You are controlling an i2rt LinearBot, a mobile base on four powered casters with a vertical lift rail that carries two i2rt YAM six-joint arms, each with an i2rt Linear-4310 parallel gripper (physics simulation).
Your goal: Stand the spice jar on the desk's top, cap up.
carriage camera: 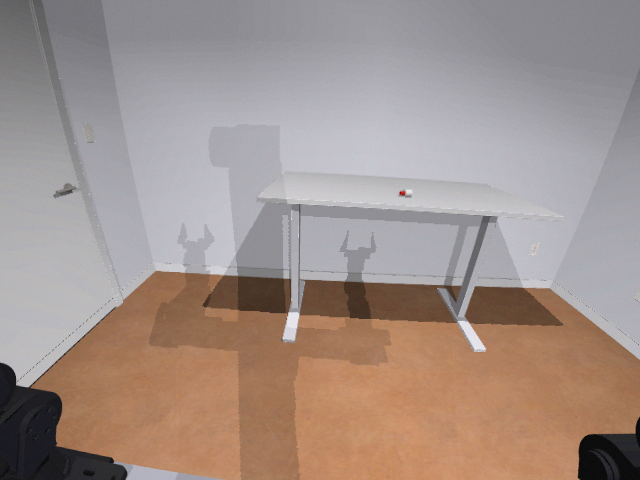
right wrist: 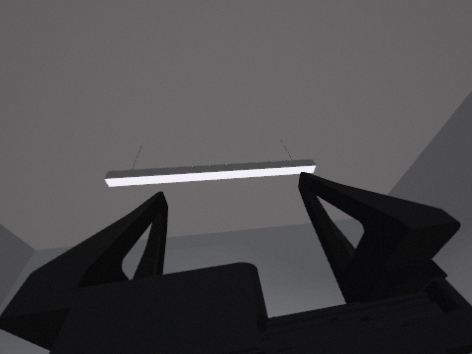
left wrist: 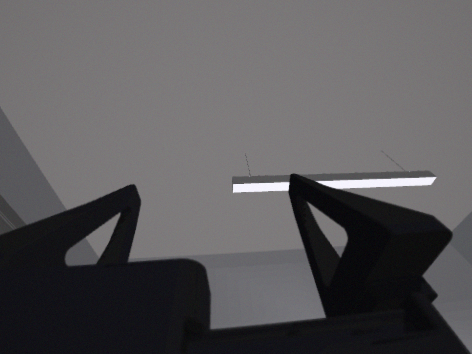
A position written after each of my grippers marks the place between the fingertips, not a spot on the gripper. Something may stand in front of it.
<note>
I see my left gripper (left wrist: 214,187), my right gripper (right wrist: 233,188), a white desk (carriage camera: 343,190) and a white door (carriage camera: 64,284).
</note>
